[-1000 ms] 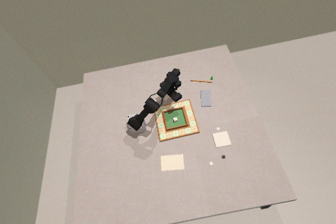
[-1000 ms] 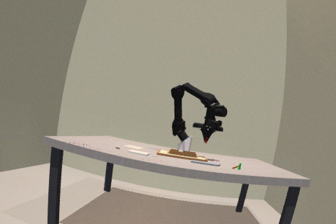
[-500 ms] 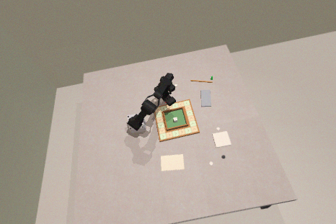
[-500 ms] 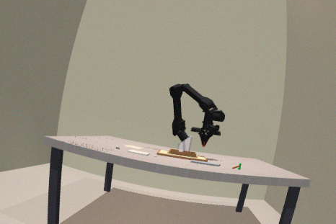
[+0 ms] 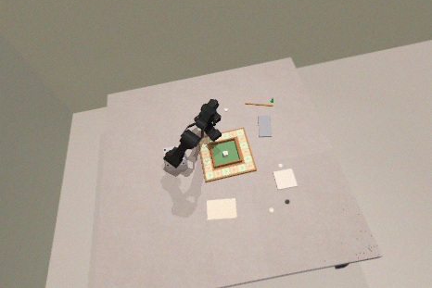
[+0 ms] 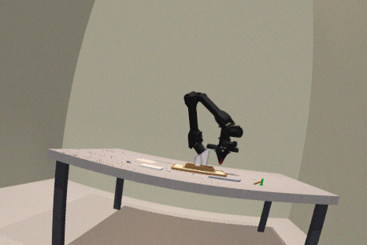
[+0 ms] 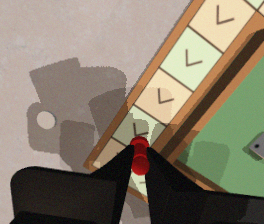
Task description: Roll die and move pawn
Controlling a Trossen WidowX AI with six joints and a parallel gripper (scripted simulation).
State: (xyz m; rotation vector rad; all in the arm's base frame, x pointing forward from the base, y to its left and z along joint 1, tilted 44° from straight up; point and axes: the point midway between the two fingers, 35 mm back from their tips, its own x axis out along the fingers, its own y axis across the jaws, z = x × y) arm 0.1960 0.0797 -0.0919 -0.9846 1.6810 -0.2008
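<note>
Now: gripper tip 10 mm below the red pawn. Round my gripper tip: white die 70 mm ahead, 120 mm to the right, 30 mm below; grey card 330 mm ahead, 30 mm to the left, 60 mm below; black disc 340 mm ahead, 430 mm to the right, 60 mm below.
</note>
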